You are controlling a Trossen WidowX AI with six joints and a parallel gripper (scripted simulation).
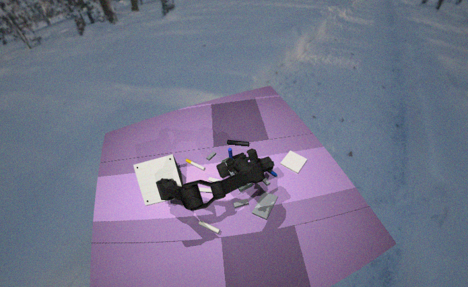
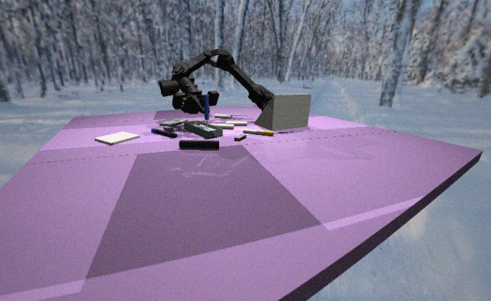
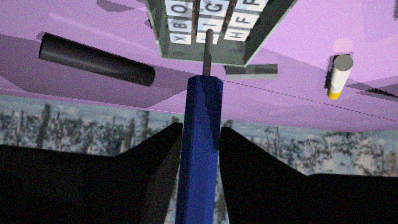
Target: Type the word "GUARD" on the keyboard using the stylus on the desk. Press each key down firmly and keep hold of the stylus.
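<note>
The grey block is 20 cm to the right of my gripper tip and 8 cm below it. Round my gripper tip: blue-tipped pen 17 cm ahead, 7 cm to the right, 8 cm below; then yellow-tipped marker 19 cm behind, 7 cm to the left, 8 cm below; then black stylus 6 cm ahead, 15 cm to the left, 7 cm below.
</note>
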